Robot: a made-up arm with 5 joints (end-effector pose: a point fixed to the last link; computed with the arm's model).
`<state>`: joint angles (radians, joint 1 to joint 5).
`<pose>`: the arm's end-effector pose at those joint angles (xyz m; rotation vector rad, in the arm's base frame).
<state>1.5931 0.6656 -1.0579 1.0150 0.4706</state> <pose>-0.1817 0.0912 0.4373 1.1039 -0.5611 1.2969</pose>
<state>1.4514 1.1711 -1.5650 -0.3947 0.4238</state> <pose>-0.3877 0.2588 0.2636 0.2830 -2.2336 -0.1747</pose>
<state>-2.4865 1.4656 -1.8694 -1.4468 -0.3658</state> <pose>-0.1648 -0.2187 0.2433 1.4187 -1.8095 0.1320</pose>
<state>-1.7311 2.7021 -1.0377 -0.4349 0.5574</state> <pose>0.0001 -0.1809 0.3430 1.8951 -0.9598 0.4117</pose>
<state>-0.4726 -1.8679 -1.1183 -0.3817 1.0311</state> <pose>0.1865 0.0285 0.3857 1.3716 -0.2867 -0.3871</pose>
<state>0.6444 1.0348 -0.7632 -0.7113 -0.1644</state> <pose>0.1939 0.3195 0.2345 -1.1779 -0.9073 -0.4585</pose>
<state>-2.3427 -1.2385 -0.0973 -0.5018 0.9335</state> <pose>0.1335 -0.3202 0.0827 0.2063 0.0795 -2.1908</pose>
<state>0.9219 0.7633 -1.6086 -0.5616 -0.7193</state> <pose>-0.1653 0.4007 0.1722 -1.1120 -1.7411 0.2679</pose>
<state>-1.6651 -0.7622 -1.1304 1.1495 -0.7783</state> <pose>-0.1605 0.0344 0.2759 0.1920 -1.7118 0.1447</pose>
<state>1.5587 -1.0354 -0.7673 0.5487 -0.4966</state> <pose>-0.1635 0.1426 0.3399 1.3867 0.3530 2.7324</pose>
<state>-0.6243 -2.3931 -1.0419 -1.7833 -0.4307</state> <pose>0.0195 0.3810 0.3588 -0.0992 -1.0471 0.3904</pose>
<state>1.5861 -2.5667 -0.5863 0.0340 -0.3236</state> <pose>-0.1471 0.0880 0.3644 -0.9522 -1.0934 -1.8792</pose>
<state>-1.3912 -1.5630 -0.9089 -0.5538 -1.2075</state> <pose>0.0802 0.2031 0.2601 -0.2981 -0.8846 0.5596</pose>
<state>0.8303 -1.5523 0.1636 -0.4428 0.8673</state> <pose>-0.3595 0.4206 0.1011 -0.0436 -0.0259 1.4348</pose>
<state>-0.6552 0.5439 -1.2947 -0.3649 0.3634</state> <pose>0.2090 0.1786 0.3927 -1.0285 -1.1130 -1.3300</pose>
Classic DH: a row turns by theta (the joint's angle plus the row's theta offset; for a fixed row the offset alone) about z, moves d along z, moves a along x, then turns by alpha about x. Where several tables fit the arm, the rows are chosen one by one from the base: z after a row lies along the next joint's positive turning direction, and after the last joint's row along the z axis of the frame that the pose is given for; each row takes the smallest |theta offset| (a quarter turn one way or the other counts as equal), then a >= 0, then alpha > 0; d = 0 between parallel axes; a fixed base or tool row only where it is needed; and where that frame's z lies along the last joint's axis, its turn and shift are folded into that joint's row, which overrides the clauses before.
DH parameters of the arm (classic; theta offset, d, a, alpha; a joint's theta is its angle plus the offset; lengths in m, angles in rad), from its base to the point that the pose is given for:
base (fixed): -0.6586 0.3365 -0.0866 0.1992
joint 1: -0.4399 -0.3399 -0.0542 2.5578
joint 2: -1.0962 -0.0378 -0.0089 1.6834
joint 3: 1.1743 -0.0373 0.049 1.5708
joint 4: 1.5708 0.217 0.031 1.5708
joint 5: 0.7029 0 0.1887 3.1416
tool (fixed): -0.8679 0.142 0 0

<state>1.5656 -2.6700 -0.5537 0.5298 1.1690</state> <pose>-0.4315 0.1445 0.2616 -0.5936 2.0488 2.1717</pose>
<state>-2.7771 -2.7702 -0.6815 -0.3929 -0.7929</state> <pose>-0.0466 0.0957 0.3168 -0.2038 -1.4103 -0.0127</pose>
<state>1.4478 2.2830 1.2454 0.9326 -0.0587</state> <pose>0.1201 -0.1996 0.0788 1.0846 -0.1454 -0.8495</pose>
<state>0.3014 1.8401 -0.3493 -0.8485 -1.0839</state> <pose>0.1633 -0.0037 0.0596 -1.2099 0.6850 -0.7163</pose>
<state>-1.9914 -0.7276 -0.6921 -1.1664 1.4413</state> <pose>0.0572 -0.2333 0.2561 -1.1719 -0.4283 -2.8744</pose>
